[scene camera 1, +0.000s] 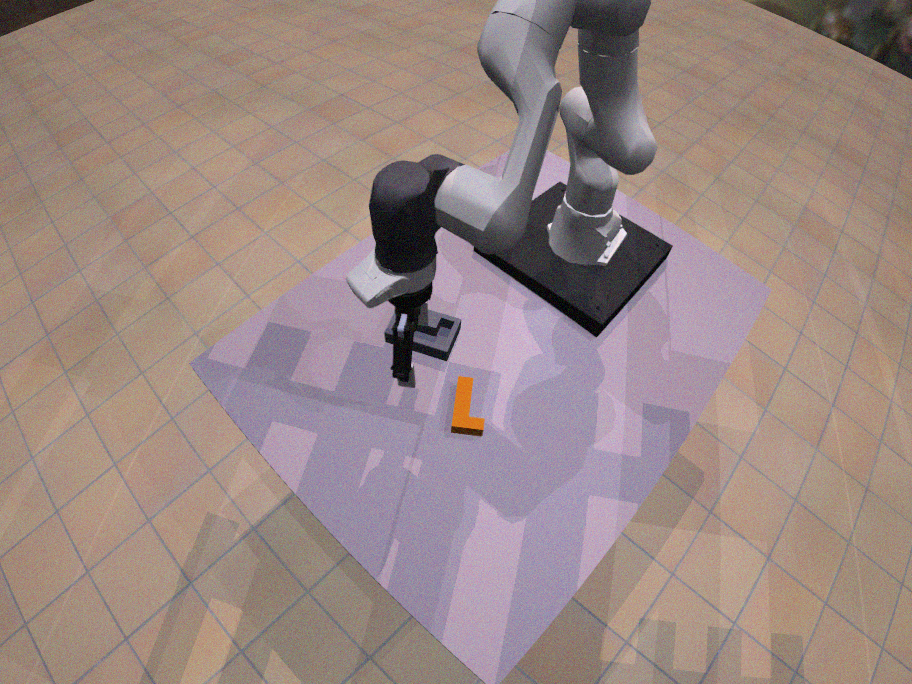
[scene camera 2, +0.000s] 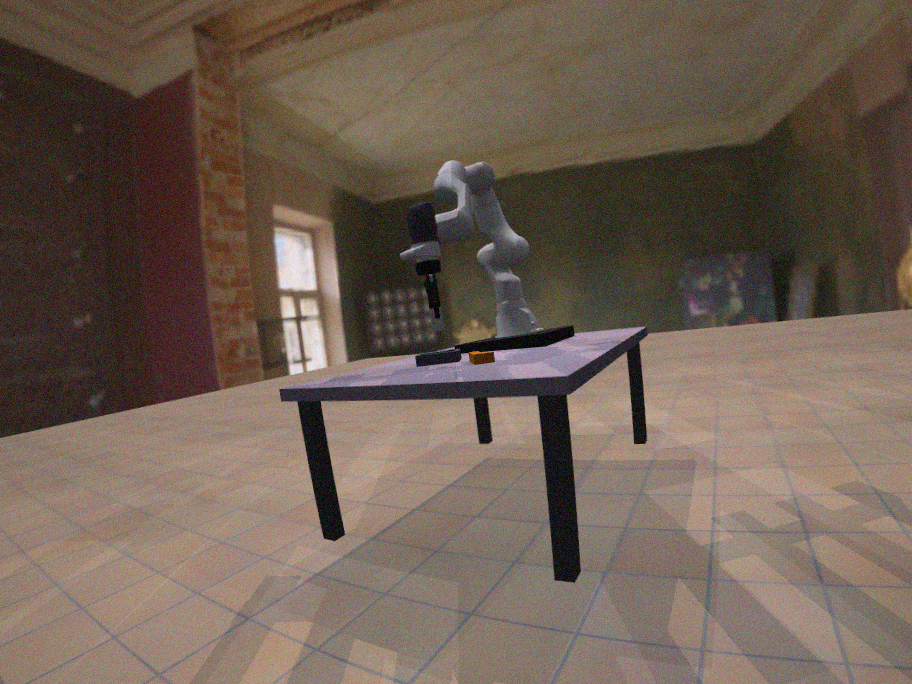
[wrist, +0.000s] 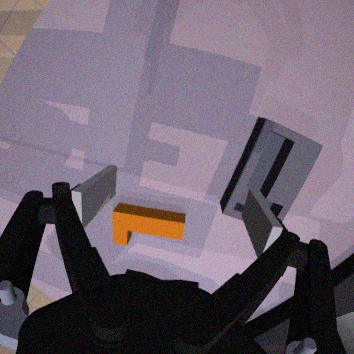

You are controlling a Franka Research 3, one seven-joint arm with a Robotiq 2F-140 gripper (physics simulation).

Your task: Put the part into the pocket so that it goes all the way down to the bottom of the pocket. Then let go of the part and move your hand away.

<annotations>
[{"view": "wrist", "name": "my gripper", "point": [179, 191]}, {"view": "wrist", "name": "orange L-shaped block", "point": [126, 218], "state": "on the table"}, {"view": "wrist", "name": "grey pocket block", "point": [276, 160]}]
</annotations>
